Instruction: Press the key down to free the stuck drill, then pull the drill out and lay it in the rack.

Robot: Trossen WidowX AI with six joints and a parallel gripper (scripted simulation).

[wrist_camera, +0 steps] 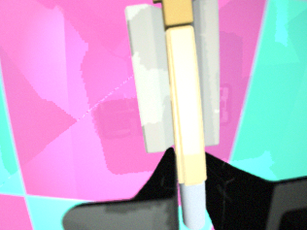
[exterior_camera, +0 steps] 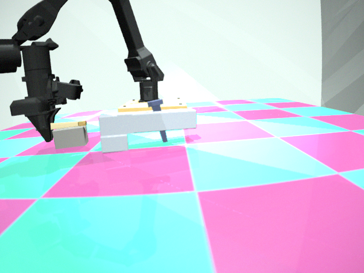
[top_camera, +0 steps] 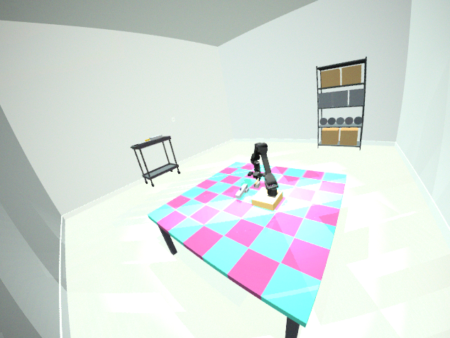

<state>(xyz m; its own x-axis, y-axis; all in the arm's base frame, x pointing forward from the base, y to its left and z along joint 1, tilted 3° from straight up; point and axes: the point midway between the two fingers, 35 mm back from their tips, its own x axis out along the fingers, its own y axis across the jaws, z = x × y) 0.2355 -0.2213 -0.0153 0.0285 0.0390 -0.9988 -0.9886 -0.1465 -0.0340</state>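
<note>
My gripper tip is 10 mm past the small grey block and 50 mm to the right of it. The rest, counted from my gripper tip: blue t-shaped key 40 mm ahead, 250 mm to the left, 40 mm above; then drill 10 mm behind, 40 mm to the left, 30 mm above; then white housing block 40 mm ahead, 230 mm to the left, 20 mm above.
</note>
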